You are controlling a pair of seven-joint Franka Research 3 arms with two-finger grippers.
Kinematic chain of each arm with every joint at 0, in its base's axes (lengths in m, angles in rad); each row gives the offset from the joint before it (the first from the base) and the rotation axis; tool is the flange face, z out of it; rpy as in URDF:
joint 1: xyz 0 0 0.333 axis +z
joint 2: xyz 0 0 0 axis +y
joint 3: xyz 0 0 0.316 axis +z
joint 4: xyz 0.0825 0 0 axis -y
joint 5: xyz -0.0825 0 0.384 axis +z
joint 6: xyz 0 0 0 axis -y
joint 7: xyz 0.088 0 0 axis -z
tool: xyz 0 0 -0.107 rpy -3.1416 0 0
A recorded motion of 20 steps. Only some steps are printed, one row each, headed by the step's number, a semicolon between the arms.
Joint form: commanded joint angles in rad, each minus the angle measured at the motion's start. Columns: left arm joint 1, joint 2, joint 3, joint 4, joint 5, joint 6, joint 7; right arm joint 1, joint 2, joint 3, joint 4, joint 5, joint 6, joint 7.
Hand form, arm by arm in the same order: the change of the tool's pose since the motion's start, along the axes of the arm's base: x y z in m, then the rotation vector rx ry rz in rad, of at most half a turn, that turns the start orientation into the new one. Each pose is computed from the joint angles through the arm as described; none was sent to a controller.
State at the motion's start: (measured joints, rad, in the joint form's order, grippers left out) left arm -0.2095 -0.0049 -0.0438 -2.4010 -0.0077 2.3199 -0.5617; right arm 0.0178 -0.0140 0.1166 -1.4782 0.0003 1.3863 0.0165
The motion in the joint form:
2: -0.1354 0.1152 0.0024 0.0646 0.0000 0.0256 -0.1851; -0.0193 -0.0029 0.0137 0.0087 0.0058 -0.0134 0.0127
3: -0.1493 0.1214 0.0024 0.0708 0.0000 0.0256 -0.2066; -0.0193 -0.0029 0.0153 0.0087 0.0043 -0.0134 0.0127
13: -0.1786 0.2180 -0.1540 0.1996 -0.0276 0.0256 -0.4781; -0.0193 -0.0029 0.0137 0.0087 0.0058 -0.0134 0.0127
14: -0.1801 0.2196 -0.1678 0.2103 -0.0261 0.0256 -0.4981; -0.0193 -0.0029 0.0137 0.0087 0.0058 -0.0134 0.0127
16: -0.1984 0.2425 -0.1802 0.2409 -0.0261 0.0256 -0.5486; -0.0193 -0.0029 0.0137 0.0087 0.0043 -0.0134 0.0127
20: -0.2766 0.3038 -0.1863 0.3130 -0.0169 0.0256 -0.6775; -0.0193 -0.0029 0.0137 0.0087 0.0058 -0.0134 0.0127
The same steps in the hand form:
2: -0.0006 -0.0688 -0.0293 0.0194 0.0212 0.0517; -0.0023 -0.0024 0.0044 0.0039 0.0024 -0.0176
3: -0.0015 -0.0760 -0.0300 0.0212 0.0207 0.0593; -0.0023 -0.0017 0.0044 0.0024 0.0022 -0.0162
13: -0.0123 -0.1807 -0.0280 -0.0200 0.0161 0.1694; -0.0023 -0.0024 0.0044 0.0039 0.0024 -0.0176
14: -0.0139 -0.1895 -0.0243 -0.0261 0.0101 0.1735; -0.0023 -0.0024 0.0044 0.0039 0.0024 -0.0176
16: -0.0158 -0.2084 -0.0240 -0.0333 0.0091 0.1949; -0.0022 -0.0026 0.0044 0.0024 0.0022 -0.0178
20: -0.0283 -0.2579 -0.0285 -0.0377 0.0090 0.2368; -0.0023 -0.0024 0.0044 0.0039 0.0024 -0.0176

